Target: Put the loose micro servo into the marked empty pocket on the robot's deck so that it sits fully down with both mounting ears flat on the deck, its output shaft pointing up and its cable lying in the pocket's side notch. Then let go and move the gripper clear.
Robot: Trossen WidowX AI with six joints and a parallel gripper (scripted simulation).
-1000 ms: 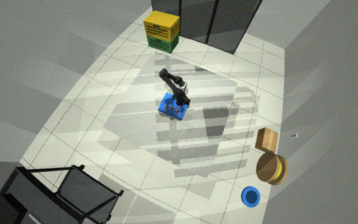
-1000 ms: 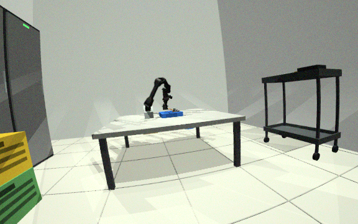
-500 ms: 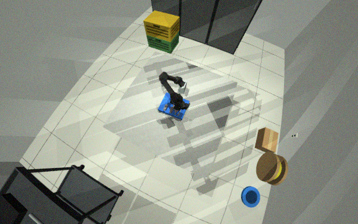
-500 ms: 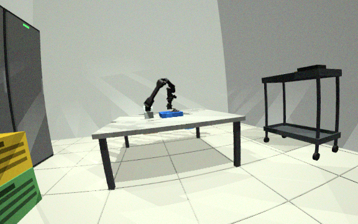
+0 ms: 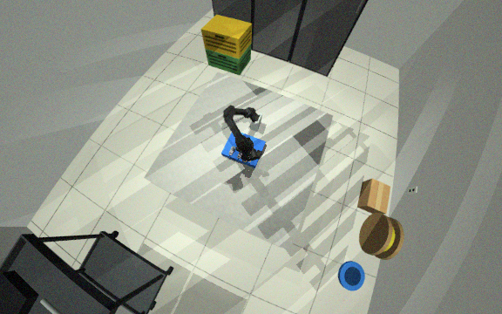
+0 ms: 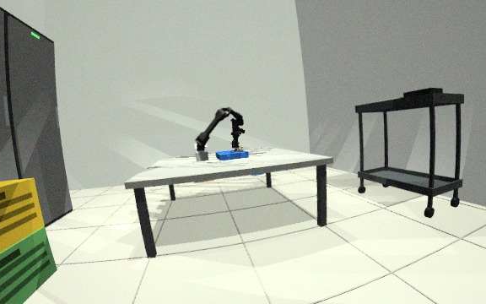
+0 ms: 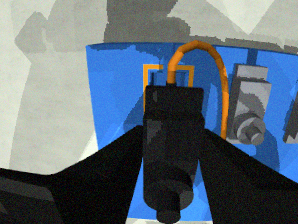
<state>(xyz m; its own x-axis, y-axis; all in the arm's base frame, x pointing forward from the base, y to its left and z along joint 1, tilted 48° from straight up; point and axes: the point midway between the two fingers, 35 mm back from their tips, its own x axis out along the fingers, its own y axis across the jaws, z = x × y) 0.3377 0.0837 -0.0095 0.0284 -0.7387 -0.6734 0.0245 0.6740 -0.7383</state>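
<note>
Now: gripper tip 12 cm past the blue deck, 10 cm above it and 7 cm to the left of it.
</note>
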